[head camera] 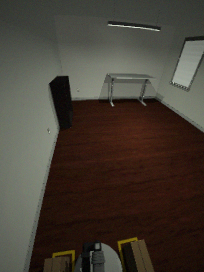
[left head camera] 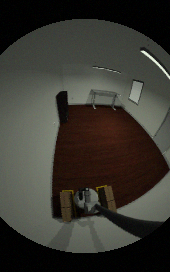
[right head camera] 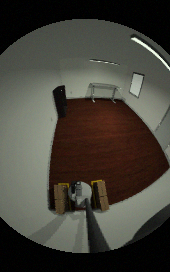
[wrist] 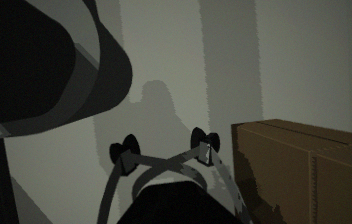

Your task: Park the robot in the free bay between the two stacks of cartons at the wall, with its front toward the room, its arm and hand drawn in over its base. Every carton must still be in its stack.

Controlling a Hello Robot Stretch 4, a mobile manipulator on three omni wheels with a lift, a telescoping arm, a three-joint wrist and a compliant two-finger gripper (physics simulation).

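Places are measured from the robot's base along level axes (x right, y back, z down), in metres.
Pixels of known places: gripper, fingertip midpoint: [left head camera: 81, 208] [right head camera: 72, 201] [wrist: 165, 143].
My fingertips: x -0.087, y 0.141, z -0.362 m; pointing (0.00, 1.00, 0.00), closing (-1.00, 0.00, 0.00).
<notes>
Ahead of a thing's pixels: the offset from my fingertips to its top centre. Level surfaces: height alone.
The robot's pale round base [head camera: 113, 259] [left head camera: 93, 194] [right head camera: 87, 190] is between the left carton stack @[dx -0.246, dy -0.137, dz +0.028 m] [head camera: 58, 266] [left head camera: 66, 206] [right head camera: 59, 199] and the right carton stack @[dx +0.428, dy -0.191, dz +0.028 m] [head camera: 143, 257] [left head camera: 108, 199] [right head camera: 102, 195], with a narrow gap on each side. Both stacks stand upright. The head view faces the room. The dark wrist parts [head camera: 92, 250] are drawn in over the base. In the wrist view my gripper [wrist: 165, 143] is open and empty, its fingertips apart, facing the wall [wrist: 160, 40]. A brown carton @[dx -0.226, dy +0.122, dz +0.028 m] [wrist: 280, 170] is at its right. The lower cartons are partly hidden.
Yellow floor tape [head camera: 127, 239] [left head camera: 102, 187] [right head camera: 97, 181] shows beside the stacks. The side wall [head camera: 22, 150] runs along the left. A black cabinet [head camera: 62, 102] stands against it, and a grey table @[dz -0.561 m] [head camera: 131, 76] stands at the far wall.
</notes>
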